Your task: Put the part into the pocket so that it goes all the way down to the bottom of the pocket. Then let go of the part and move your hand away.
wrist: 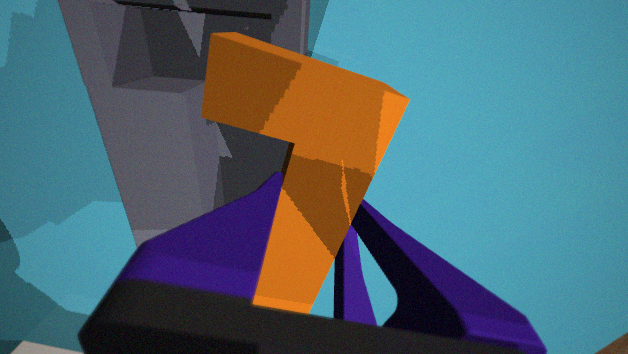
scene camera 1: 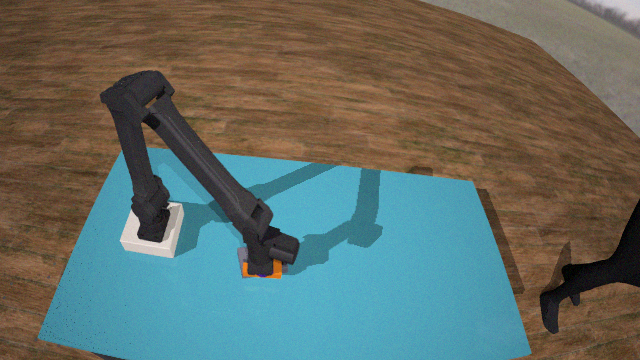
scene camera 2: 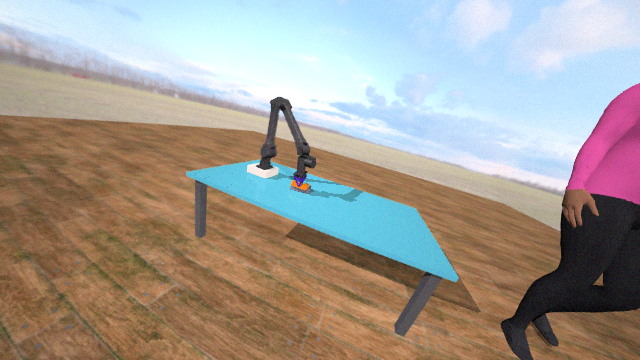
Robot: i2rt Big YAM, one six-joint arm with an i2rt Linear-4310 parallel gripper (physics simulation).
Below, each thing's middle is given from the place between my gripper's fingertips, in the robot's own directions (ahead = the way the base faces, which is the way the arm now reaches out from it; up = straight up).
My gripper is now 5 cm to the right of the grey pocket block point(wrist: 145, 75), 3 cm above it and 1 cm past it. Also, from my hand: orange L-shaped block point(wrist: 338, 123) 1 cm to the left, 1 cm above.
